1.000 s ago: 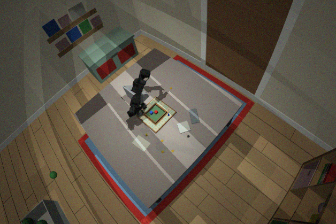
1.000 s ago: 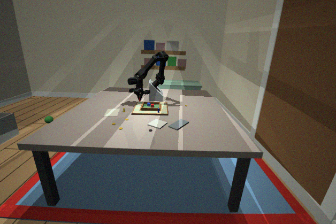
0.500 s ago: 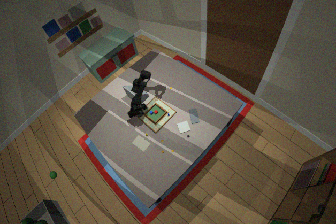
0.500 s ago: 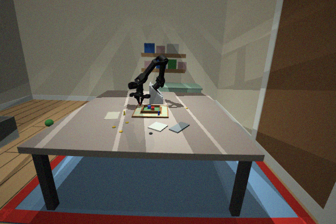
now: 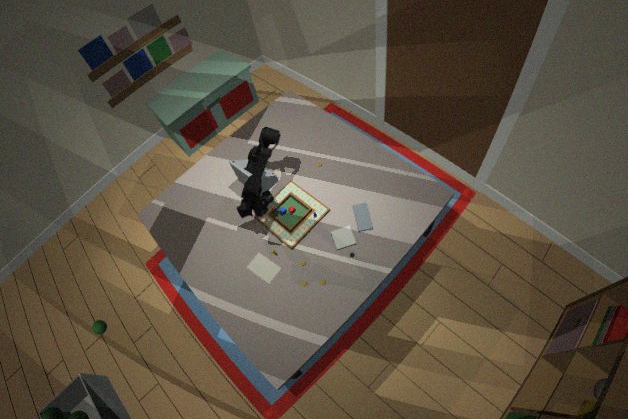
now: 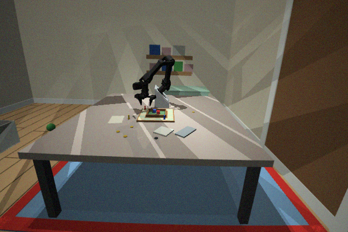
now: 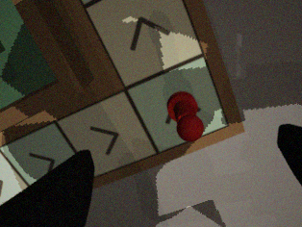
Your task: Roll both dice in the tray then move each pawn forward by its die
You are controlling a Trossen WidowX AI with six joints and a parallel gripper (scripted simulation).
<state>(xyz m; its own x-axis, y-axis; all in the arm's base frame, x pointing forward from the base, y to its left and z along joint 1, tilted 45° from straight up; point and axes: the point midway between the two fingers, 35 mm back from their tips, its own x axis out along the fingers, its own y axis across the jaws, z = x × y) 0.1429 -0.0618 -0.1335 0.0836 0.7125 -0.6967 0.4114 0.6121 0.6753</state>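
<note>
Right now my gripper tip is 20 mm above the red pawn and 10 mm to the left of it. From my gripper tip the other things lie so: black token 520 mm ahead, 70 mm to the left, 40 mm below; then blue pawn 250 mm ahead, 140 mm to the left, 20 mm below; then pale sheet 220 mm to the right, 190 mm ahead, 40 mm below.
</note>
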